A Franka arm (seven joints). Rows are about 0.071 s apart.
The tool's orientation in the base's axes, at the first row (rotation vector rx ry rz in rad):
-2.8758, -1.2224, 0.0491
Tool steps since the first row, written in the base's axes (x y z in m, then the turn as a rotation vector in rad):
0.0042, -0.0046, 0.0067, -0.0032, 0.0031, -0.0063
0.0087, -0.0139, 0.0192, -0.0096, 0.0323, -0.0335
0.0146, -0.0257, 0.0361, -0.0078, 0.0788, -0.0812
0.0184, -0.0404, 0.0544, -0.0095, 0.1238, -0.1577
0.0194, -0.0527, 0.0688, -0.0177, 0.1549, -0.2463
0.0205, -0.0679, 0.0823, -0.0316, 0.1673, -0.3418
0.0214, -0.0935, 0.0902, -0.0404, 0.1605, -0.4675
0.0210, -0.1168, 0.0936, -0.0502, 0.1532, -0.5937
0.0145, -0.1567, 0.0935, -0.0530, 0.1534, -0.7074
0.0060, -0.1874, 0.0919, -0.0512, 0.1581, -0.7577
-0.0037, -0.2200, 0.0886, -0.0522, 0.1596, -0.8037
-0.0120, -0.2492, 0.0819, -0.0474, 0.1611, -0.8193
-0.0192, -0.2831, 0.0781, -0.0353, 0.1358, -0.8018
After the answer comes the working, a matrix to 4 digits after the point.
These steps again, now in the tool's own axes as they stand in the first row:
-0.0006, 0.0060, -0.0069, 0.0002, -0.0043, 0.0064
-0.0044, 0.0154, -0.0195, 0.0174, -0.0284, 0.0339
-0.0092, 0.0274, -0.0367, 0.0532, -0.0581, 0.0816
-0.0176, 0.0398, -0.0551, 0.0861, -0.0884, 0.1583
-0.0260, 0.0486, -0.0696, 0.1048, -0.1135, 0.2472
-0.0365, 0.0596, -0.0832, 0.1062, -0.1295, 0.3432
-0.0545, 0.0778, -0.0912, 0.0981, -0.1276, 0.4691
-0.0716, 0.0936, -0.0946, 0.0889, -0.1262, 0.5955
-0.1049, 0.1166, -0.0944, 0.0896, -0.1252, 0.7093
-0.1328, 0.1318, -0.0926, 0.0954, -0.1258, 0.7595
-0.1630, 0.1476, -0.0890, 0.0968, -0.1263, 0.8055
-0.1896, 0.1620, -0.0821, 0.1016, -0.1235, 0.8209
-0.2189, 0.1805, -0.0782, 0.0913, -0.0977, 0.8029

The tool's axes in the first row as the columns of a matrix, in the base's axes (rounded; the answer above uses it unrounded):
0.6935, 0.7195, -0.0353
0.7201, -0.6939, 0.0028
-0.0225, -0.0274, -0.9994

